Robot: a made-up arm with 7 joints.
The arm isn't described. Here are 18 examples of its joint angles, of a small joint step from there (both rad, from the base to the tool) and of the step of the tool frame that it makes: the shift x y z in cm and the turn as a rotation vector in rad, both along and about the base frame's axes.
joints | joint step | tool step
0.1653 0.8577 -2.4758 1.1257 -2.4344 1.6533 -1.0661 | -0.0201 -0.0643 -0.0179 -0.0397 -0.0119 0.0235 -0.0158 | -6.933 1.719 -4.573 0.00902 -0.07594 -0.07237
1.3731 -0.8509 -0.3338 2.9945 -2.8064 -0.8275 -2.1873 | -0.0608 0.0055 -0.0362 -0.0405 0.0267 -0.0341 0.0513 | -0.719 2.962 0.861 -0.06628 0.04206 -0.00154
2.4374 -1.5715 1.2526 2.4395 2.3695 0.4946 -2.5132 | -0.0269 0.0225 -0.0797 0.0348 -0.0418 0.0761 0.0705 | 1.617 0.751 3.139 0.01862 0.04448 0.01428
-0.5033 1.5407 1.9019 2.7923 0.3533 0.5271 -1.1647 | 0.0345 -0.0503 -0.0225 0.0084 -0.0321 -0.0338 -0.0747 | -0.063 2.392 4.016 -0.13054 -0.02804 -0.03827
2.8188 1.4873 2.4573 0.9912 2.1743 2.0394 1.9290 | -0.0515 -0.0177 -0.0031 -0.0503 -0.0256 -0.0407 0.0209 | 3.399 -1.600 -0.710 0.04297 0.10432 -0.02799
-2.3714 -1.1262 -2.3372 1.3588 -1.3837 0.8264 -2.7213 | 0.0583 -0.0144 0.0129 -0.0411 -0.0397 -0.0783 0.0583 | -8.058 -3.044 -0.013 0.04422 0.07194 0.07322
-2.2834 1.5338 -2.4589 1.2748 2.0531 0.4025 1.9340 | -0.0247 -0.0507 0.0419 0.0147 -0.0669 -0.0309 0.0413 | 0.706 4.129 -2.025 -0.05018 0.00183 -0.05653
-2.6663 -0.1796 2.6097 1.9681 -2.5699 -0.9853 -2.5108 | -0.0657 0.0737 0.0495 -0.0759 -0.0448 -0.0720 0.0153 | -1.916 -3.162 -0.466 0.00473 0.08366 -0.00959
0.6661 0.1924 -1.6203 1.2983 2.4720 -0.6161 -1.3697 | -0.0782 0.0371 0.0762 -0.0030 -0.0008 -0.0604 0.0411 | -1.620 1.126 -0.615 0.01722 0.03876 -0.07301
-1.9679 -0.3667 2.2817 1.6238 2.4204 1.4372 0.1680 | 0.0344 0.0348 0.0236 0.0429 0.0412 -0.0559 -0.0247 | -2.596 3.465 5.437 0.07251 -0.02382 0.00267
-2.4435 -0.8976 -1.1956 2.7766 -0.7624 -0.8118 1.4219 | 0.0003 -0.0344 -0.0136 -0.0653 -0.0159 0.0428 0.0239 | -2.188 4.830 -0.067 -0.06875 -0.04332 0.07283
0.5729 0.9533 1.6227 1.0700 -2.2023 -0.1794 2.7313 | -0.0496 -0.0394 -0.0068 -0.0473 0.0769 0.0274 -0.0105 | 1.185 1.349 -2.787 -0.06009 -0.02991 -0.05832
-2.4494 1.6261 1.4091 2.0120 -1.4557 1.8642 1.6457 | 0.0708 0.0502 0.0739 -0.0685 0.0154 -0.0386 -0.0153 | 12.215 -0.146 2.197 -0.05168 -0.12900 0.13848
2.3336 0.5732 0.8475 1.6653 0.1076 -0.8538 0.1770 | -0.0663 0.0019 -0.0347 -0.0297 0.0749 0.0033 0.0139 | 1.051 7.543 -3.772 -0.07498 -0.04268 -0.09848
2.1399 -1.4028 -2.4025 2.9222 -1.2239 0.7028 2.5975 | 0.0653 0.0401 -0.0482 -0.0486 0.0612 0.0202 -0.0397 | 6.241 5.244 -0.030 0.01030 0.04019 0.10095
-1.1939 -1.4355 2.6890 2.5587 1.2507 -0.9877 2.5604 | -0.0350 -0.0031 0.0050 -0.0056 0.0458 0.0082 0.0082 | 3.601 0.200 -1.221 -0.01527 0.05234 -0.04616
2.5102 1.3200 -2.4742 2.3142 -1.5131 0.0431 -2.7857 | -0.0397 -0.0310 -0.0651 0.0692 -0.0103 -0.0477 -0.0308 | -1.257 -1.958 1.387 0.00576 -0.08421 -0.06351
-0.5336 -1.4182 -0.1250 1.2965 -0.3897 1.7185 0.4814 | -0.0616 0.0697 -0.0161 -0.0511 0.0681 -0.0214 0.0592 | 5.218 -4.638 -3.923 0.11256 0.01681 -0.03277
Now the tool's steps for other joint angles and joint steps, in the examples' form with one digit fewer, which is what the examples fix.
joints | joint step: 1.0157 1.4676 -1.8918 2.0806 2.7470 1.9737 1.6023 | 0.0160 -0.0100 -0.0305 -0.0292 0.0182 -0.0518 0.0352
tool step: 0.67 -0.80 3.37 0.0285 -0.0281 -0.0702
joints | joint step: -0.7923 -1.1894 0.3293 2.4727 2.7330 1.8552 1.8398 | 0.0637 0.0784 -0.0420 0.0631 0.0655 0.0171 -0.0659
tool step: -5.14 -6.01 2.42 0.0449 -0.0302 0.1702
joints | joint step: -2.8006 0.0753 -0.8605 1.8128 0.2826 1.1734 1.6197 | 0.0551 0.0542 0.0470 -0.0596 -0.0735 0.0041 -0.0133
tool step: -4.32 -6.52 -8.20 0.0591 -0.1422 0.0987
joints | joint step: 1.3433 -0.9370 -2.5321 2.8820 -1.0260 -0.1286 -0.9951 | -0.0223 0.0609 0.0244 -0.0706 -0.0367 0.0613 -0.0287
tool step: 1.59 -1.09 0.31 0.0522 0.0504 -0.0313
